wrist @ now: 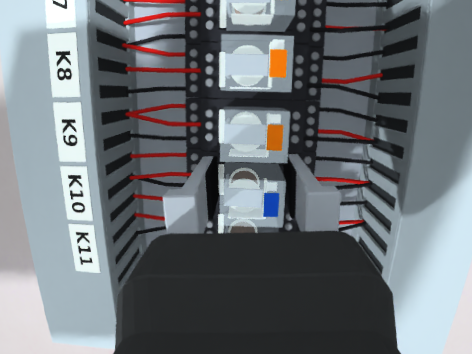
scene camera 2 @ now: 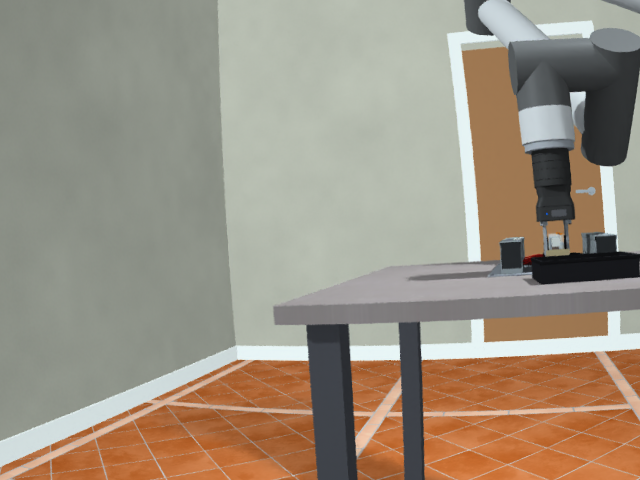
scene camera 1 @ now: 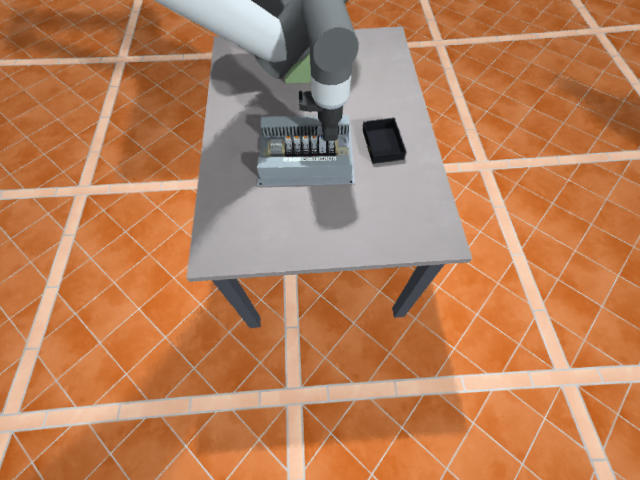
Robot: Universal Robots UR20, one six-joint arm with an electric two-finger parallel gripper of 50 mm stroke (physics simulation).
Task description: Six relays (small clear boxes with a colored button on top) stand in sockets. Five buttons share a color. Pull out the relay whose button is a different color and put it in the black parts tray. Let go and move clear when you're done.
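Frame: origin at the arm's base, x ahead, y left, z up, level; millimetres.
Seen in the pictures: gripper, between the fingertips: (wrist: 250, 174) (scene camera 1: 322, 147).
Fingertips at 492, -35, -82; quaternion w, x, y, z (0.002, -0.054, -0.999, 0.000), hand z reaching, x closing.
Pixels of each thing's middle, then the offset from my fingertips to it, as dx, dy, dz. "spot": a spot on its surface instead. Level surfaces: height alone.
- relay, a spot on its surface: (wrist: 255, 15) spot: -11, -71, +36
- black parts tray, middle of its body: (scene camera 2: 583, 266) (scene camera 1: 383, 140) +0, +216, -12
- grey table, height of its surface: dz -30
The relay with a blue button (wrist: 242, 197) (scene camera 2: 555, 240) stands upright in the row of sockets, beside label K10 in the wrist view. My gripper (wrist: 250, 174) (scene camera 2: 556, 251) (scene camera 1: 324, 140) is shut on this relay, one finger on each side of it. Two relays with orange buttons (wrist: 247, 65) (wrist: 246, 134) stand at K8 and K9. Another relay (wrist: 255, 15) is cut off at the top of the wrist view, and the one past K10 is mostly hidden by the gripper body. The black parts tray (scene camera 1: 388, 157) (scene camera 2: 584, 269) lies right of the socket unit in scene camera 1.
Grey slotted wire ducts (wrist: 440, 150) (scene camera 1: 305, 170) rise on both sides of the relay row, with red and black wires running to the sockets. The unit and tray are on the grey table (scene camera 1: 330, 237). A green block (scene camera 1: 298, 73) shows behind the arm.
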